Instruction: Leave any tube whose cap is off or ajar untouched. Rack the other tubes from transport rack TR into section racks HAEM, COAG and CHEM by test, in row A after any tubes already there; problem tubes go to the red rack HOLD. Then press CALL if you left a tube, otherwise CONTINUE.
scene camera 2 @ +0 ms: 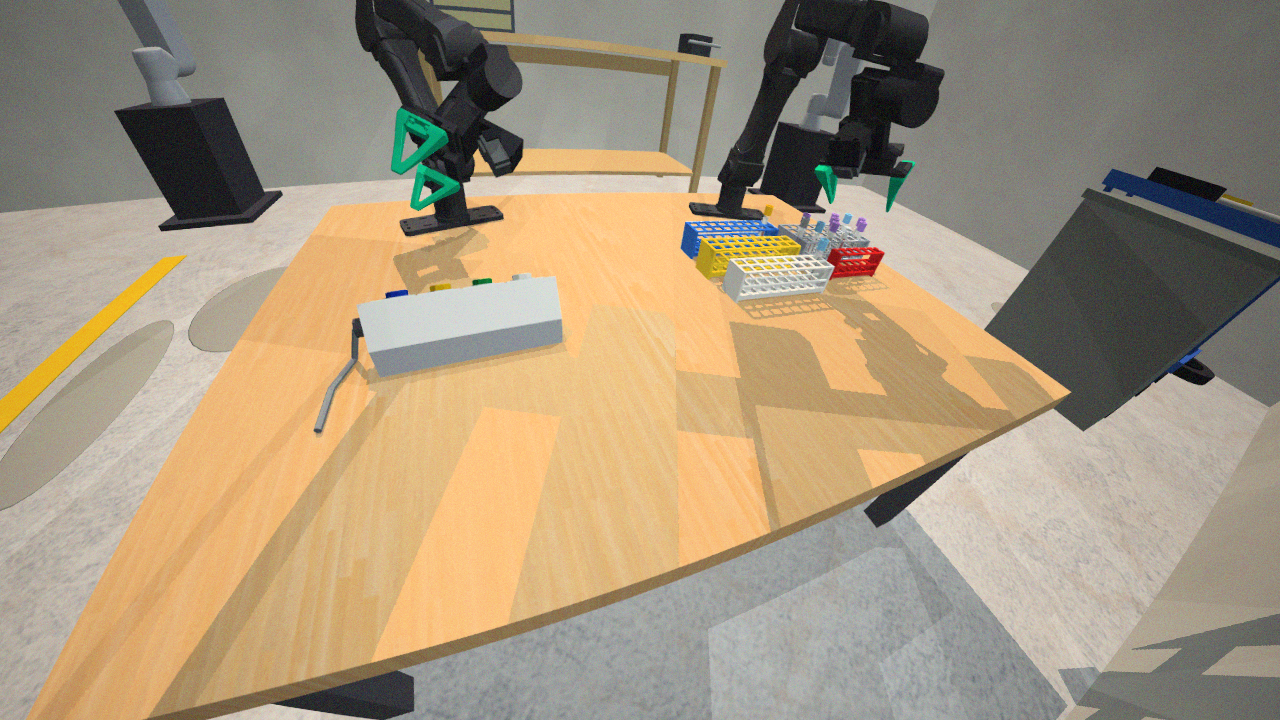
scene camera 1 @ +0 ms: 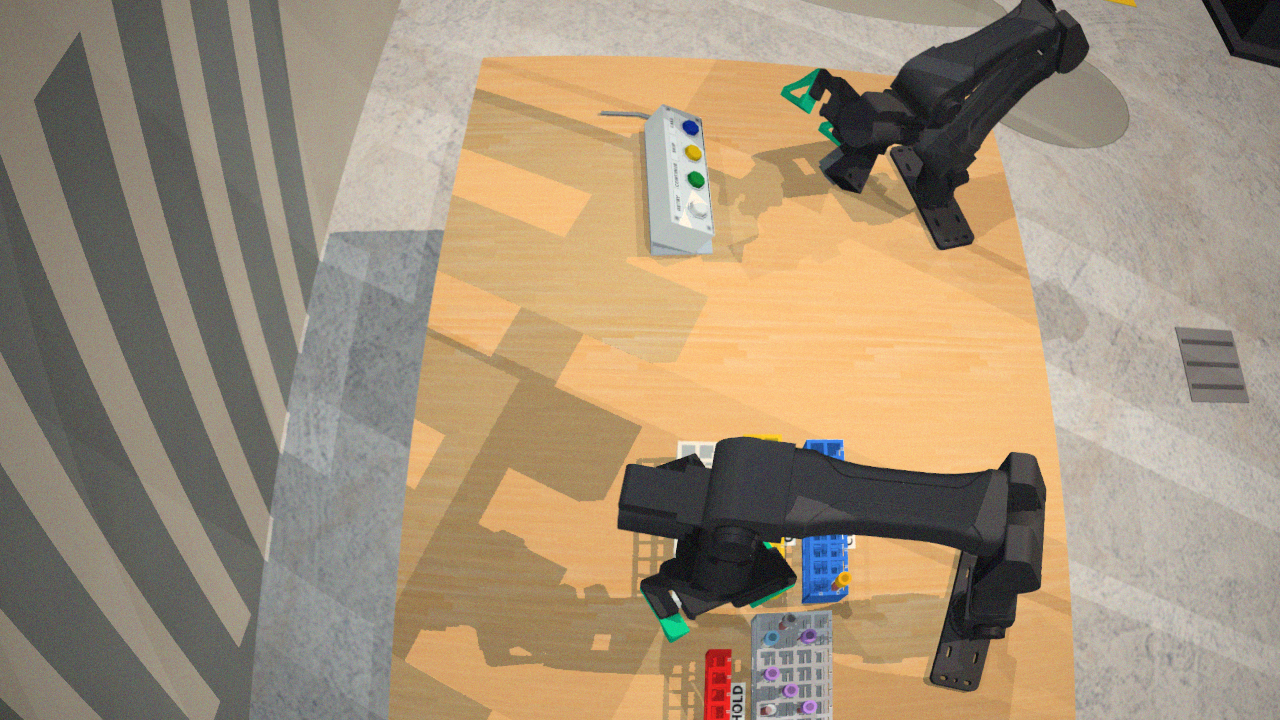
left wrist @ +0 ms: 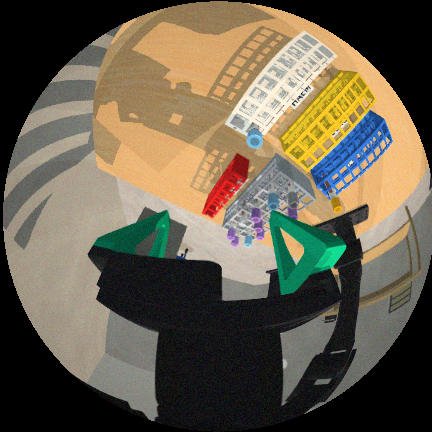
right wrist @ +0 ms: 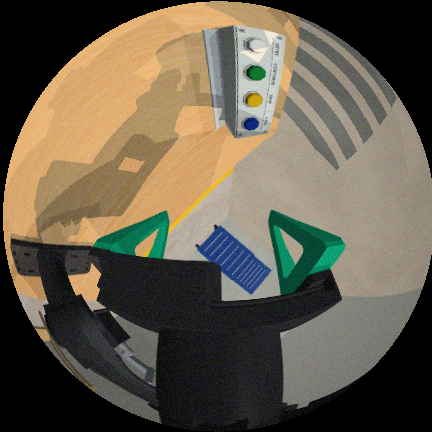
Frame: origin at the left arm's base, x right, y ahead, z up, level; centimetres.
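Seen in the pictures: left gripper, between the fingertips: (scene camera 2: 858, 206) (scene camera 1: 710, 620) (left wrist: 219, 215); right gripper, between the fingertips: (scene camera 2: 405, 192) (scene camera 1: 801, 109) (right wrist: 218, 215); left arm's base, origin of its link: (scene camera 2: 727, 213) (scene camera 1: 969, 616) (left wrist: 342, 220); right arm's base, origin of its link: (scene camera 2: 453, 221) (scene camera 1: 931, 195) (right wrist: 49, 258).
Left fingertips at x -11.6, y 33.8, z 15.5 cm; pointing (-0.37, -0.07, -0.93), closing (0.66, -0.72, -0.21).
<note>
Offsets run from my left fingertips to a thing's top centre. "*": to the spot under its first point.
The grey transport rack @[dx -4.1, dy -12.6, dz -9.8 cm] (scene camera 1: 756, 667) (left wrist: 295, 175) holds several purple-capped tubes, light-blue-capped tubes and a grey-capped tube @[dx +3.8, dy -8.9, dz -6.1 cm] (left wrist: 293, 200); cap seating is too small to tell. A light-blue-capped tube @[dx +4.9, dy +1.6, dz -6.1 cm] (left wrist: 255, 139) stands at the near end of the white HAEM rack (left wrist: 324, 50). The yellow rack (left wrist: 345, 80) is beside it. A gold-capped tube @[dx +10.0, dy -13.7, dz -6.1 cm] (scene camera 1: 843, 579) (left wrist: 337, 204) stands at the end of the blue rack @[* dx +8.3, dy -10.7, dz -9.9 cm] (scene camera 1: 810, 591). The red HOLD rack @[* dx -2.2, dy -2.9, dz -14.7 cm] (scene camera 1: 717, 660) (left wrist: 243, 165) shows no tube. My left gripper (scene camera 1: 717, 617) (scene camera 2: 861, 201) is open and empty above the racks. My right gripper (scene camera 1: 803, 114) (scene camera 2: 407, 188) is open and empty.
The button box @[dx +60.6, dy +22.1, dz -7.1 cm] (scene camera 1: 662, 179) (scene camera 2: 460, 313) has a blue CALL button @[dx +68.4, dy +22.7, dz -8.0 cm] (scene camera 1: 690, 128) (right wrist: 251, 123) and a green CONTINUE button @[dx +59.1, dy +19.1, dz -8.0 cm] (scene camera 1: 696, 180) (right wrist: 256, 73), plus yellow and white buttons. My left arm covers parts of the white and yellow racks in scene camera 1.
</note>
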